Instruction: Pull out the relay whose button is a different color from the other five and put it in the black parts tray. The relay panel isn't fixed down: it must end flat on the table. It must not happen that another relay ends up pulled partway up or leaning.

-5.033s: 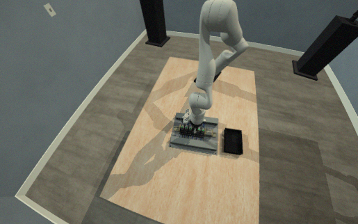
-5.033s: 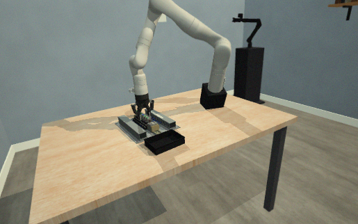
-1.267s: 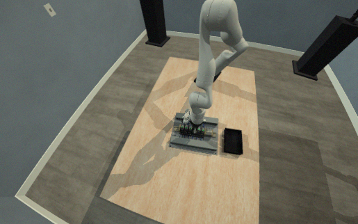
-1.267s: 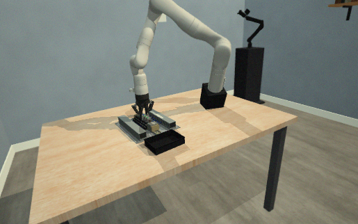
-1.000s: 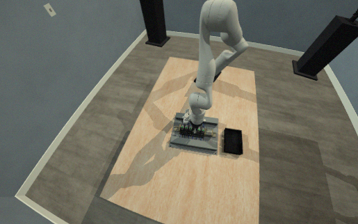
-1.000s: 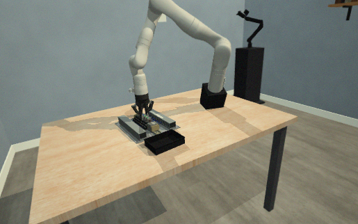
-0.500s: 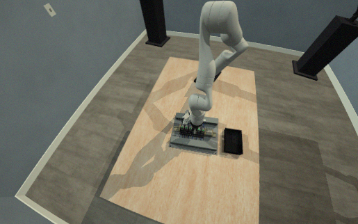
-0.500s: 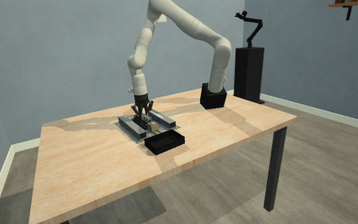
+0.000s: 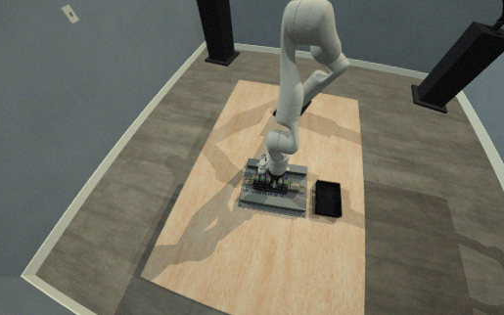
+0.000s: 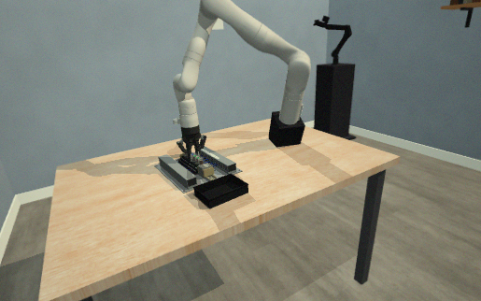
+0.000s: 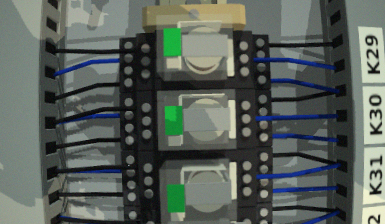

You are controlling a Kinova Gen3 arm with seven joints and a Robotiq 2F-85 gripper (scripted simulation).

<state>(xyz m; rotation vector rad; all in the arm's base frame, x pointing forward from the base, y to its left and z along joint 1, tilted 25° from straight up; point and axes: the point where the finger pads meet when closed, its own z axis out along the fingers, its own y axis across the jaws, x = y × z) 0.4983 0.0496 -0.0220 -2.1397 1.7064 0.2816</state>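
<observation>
Now: the grey relay panel 30 mm below my hand and 10 mm to the left of it. Round my hand: black parts tray: 260 mm to the left, 40 mm below, 30 mm behind.
</observation>
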